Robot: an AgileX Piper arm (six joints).
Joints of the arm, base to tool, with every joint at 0 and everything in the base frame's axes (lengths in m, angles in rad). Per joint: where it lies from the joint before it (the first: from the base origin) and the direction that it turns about. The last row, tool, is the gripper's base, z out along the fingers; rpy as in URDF.
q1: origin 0 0 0.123 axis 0 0 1
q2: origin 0 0 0 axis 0 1 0
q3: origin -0.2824 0 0.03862 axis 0 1 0
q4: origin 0.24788 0 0.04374 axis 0.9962 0 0.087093
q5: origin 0 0 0 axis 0 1 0
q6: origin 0.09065 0 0.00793 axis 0.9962 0 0.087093
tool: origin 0 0 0 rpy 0 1.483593 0
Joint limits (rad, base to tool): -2.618..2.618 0..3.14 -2.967..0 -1.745..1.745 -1.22..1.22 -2.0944..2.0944
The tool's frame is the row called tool.
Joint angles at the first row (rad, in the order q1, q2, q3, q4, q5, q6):
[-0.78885, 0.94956, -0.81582, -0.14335, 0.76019, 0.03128]
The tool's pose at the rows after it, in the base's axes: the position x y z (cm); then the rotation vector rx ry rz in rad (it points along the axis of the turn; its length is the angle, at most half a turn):
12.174, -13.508, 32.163, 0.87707, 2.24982, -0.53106
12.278, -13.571, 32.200, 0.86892, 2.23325, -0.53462
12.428, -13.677, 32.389, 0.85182, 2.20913, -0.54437
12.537, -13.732, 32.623, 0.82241, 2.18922, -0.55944
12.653, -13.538, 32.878, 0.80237, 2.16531, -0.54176
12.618, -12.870, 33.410, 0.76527, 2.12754, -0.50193
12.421, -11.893, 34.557, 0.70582, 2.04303, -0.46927
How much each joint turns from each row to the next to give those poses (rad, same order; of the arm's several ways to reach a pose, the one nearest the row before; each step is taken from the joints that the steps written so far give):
[-0.00001, -0.00429, 0.00163, 0.00000, -0.01603, -0.01123]
[0.00001, -0.00003, 0.00308, 0.00150, -0.02111, -0.00006]
[-0.00002, 0.00003, -0.00003, 0.00066, -0.02888, -0.00399]
[0.00006, -0.00261, 0.00005, 0.00174, -0.02797, -0.01593]
[-0.00004, -0.00806, 0.00000, 0.03687, -0.01883, -0.02672]
[0.00003, -0.02758, 0.00158, 0.08092, -0.01484, -0.06054]
[-0.00008, -0.04755, -0.00002, 0.10692, -0.03884, -0.08061]

